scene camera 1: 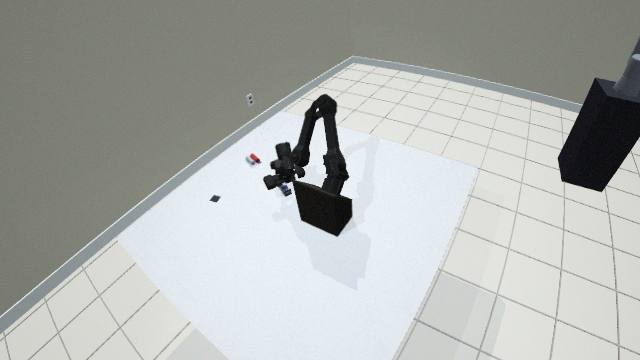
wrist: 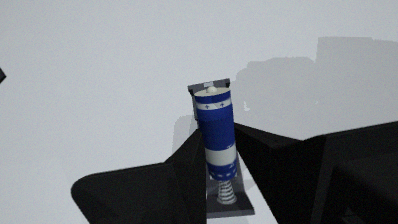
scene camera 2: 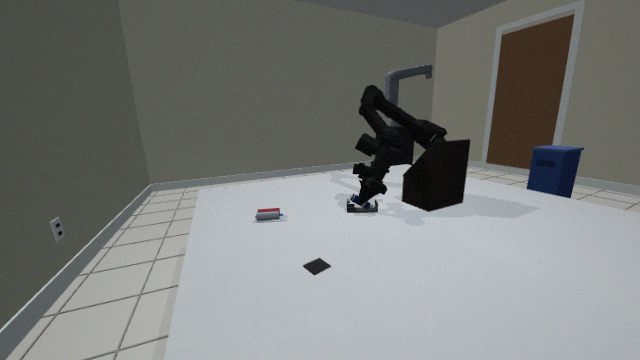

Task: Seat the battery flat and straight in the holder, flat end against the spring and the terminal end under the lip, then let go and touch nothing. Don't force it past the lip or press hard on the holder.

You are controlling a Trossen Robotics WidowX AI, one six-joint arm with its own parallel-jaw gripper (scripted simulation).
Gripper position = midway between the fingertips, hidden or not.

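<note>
I can see my gripper [scene camera 2: 358, 203], and the wrist view [wrist: 215, 130] shows it as well. A battery [wrist: 214, 108] is visible too.
</note>
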